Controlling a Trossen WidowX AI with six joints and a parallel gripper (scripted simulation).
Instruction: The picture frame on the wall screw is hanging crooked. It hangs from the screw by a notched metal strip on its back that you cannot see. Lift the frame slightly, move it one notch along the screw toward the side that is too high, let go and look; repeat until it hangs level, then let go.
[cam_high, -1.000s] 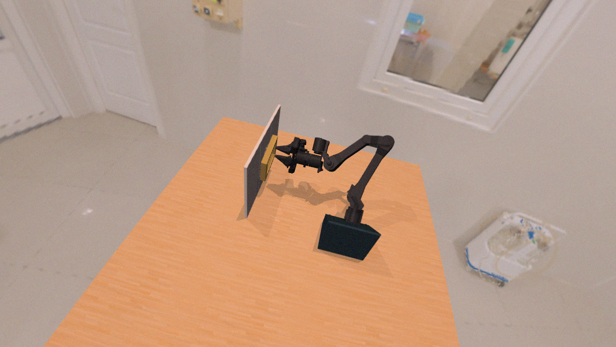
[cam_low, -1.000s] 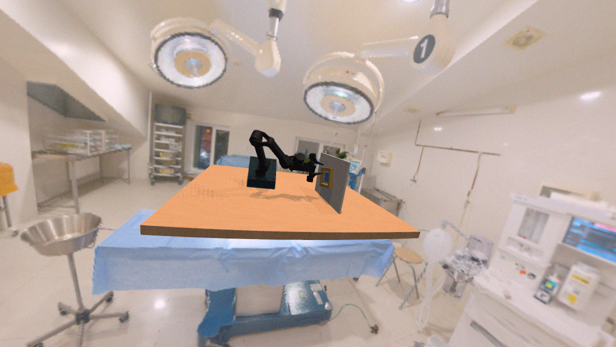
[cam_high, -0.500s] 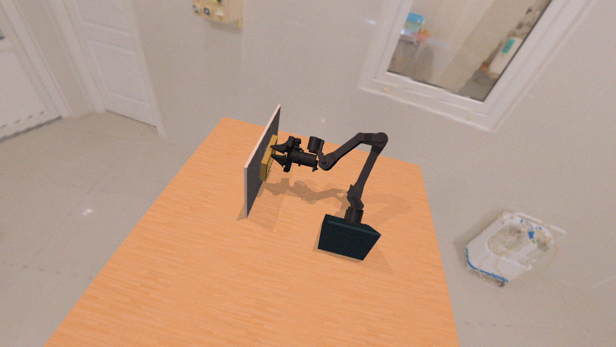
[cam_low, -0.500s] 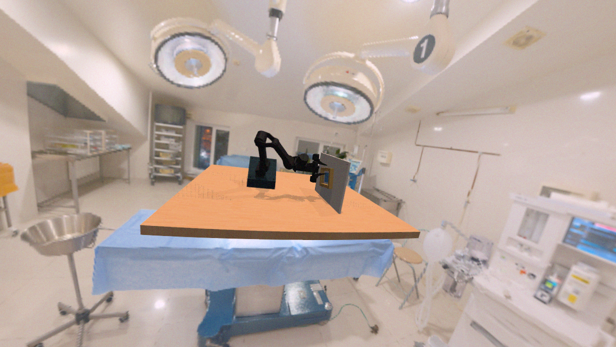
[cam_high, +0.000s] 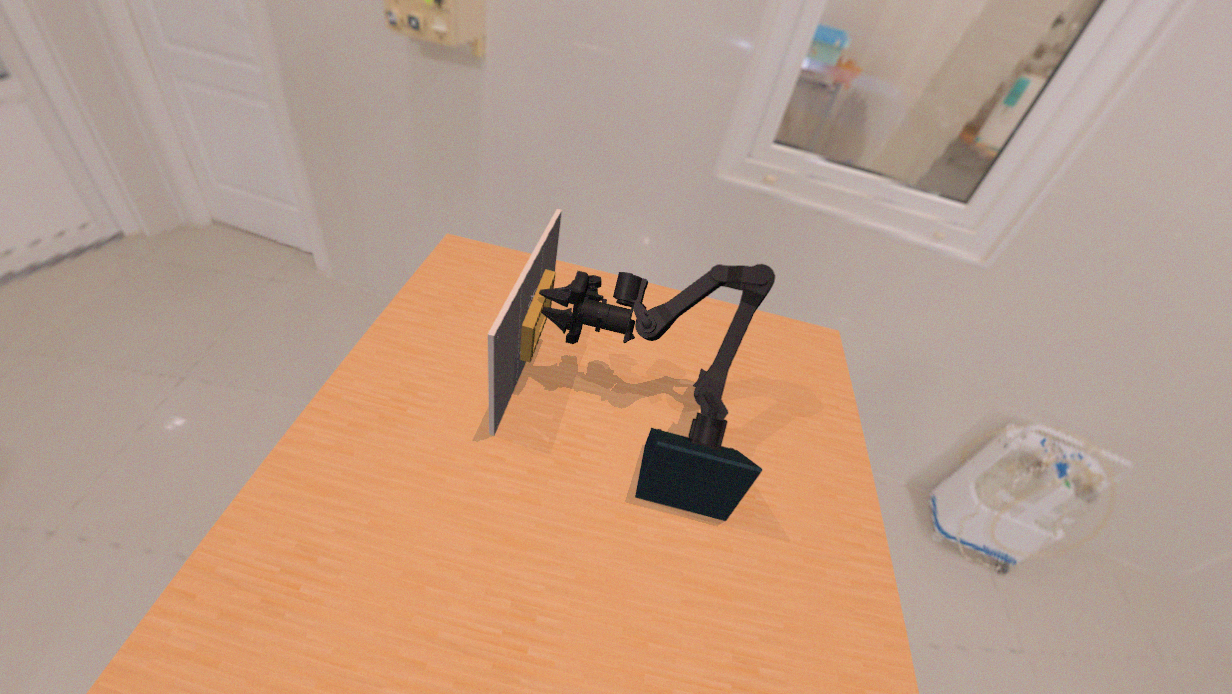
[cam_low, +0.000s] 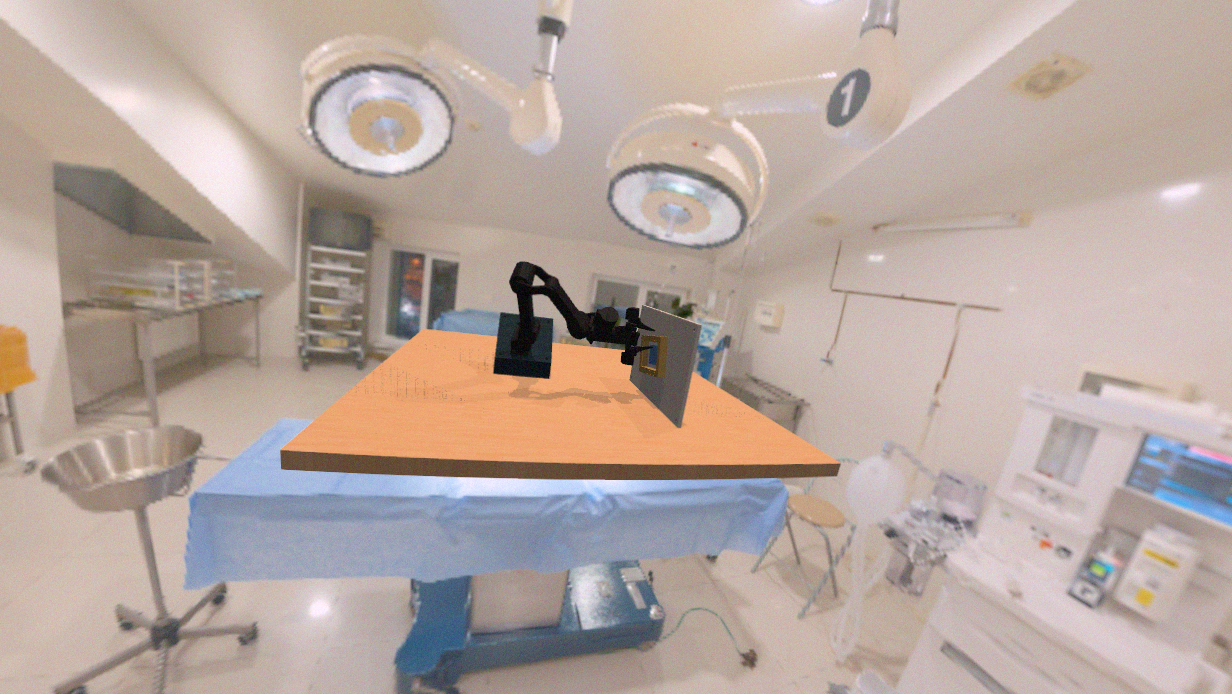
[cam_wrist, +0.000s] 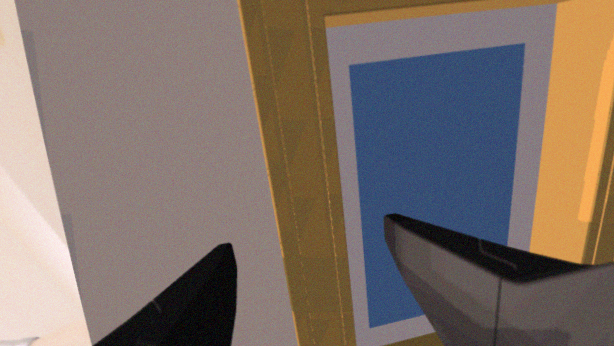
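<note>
The picture frame lies 1 cm ahead of my gripper tip, 1 cm to the right of it and 5 cm below it. Round my gripper tip: grey wall panel (2 cm ahead, 1 cm to the right, 6 cm below).
</note>
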